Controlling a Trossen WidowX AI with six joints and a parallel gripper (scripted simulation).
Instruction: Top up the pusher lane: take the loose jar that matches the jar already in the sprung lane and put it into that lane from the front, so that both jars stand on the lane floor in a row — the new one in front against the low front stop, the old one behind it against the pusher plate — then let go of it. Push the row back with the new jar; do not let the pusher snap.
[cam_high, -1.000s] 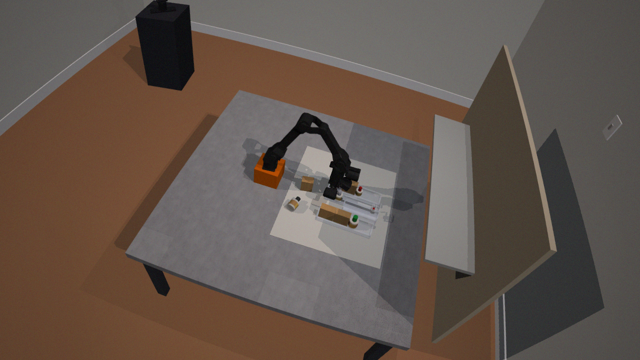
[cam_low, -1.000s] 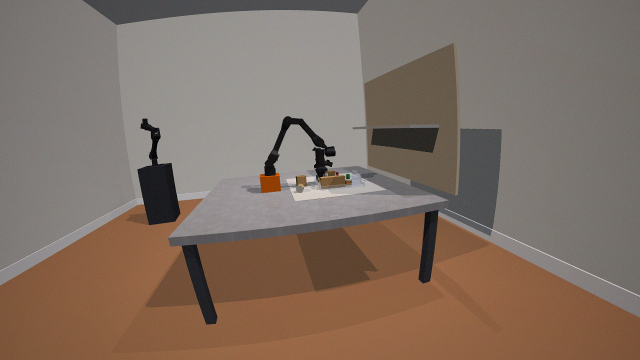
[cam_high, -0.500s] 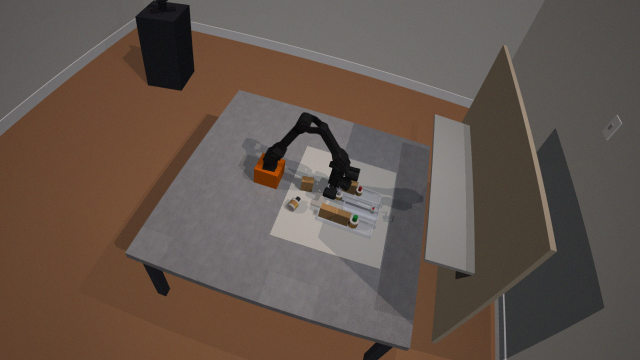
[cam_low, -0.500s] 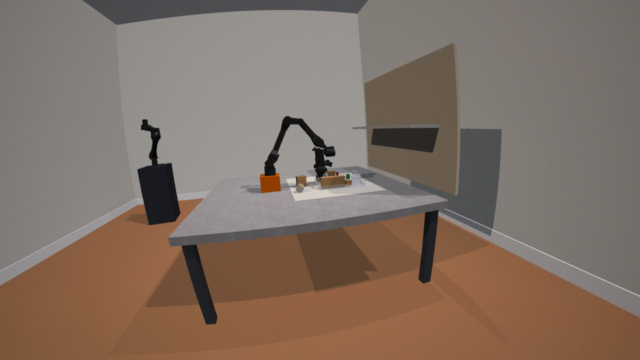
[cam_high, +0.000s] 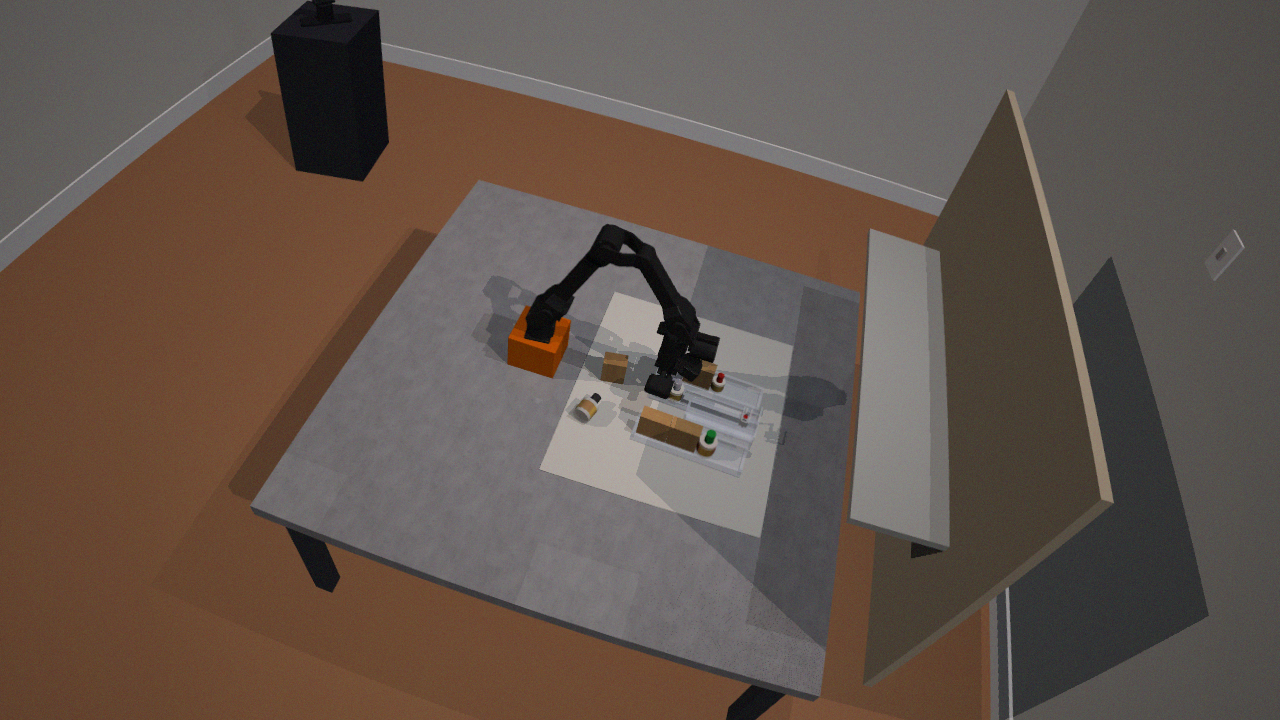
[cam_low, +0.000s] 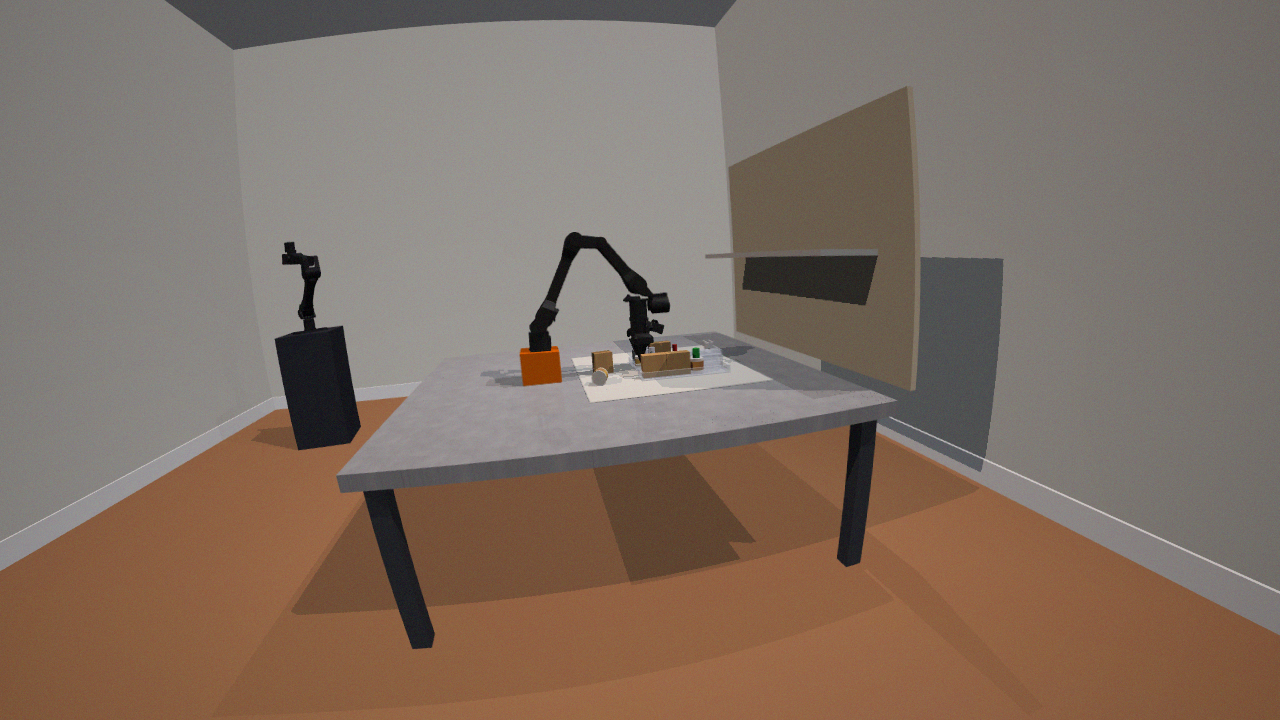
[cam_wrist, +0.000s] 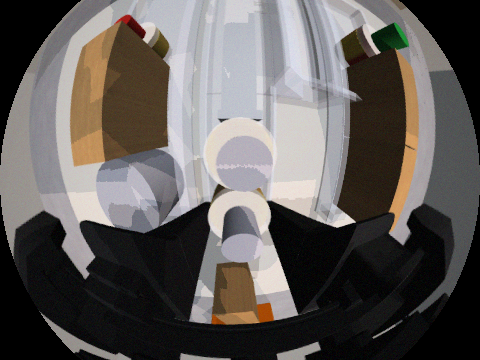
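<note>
Now: the brown box 130 mm behind my gripper tip, 30 mm to the left of it and 10 mm above it. Round my gripper tip: clear lane rack: 140 mm ahead, 50 mm to the right, 10 mm below; wall shelf: 500 mm ahead, 340 mm above, 80 mm to the right.
</note>
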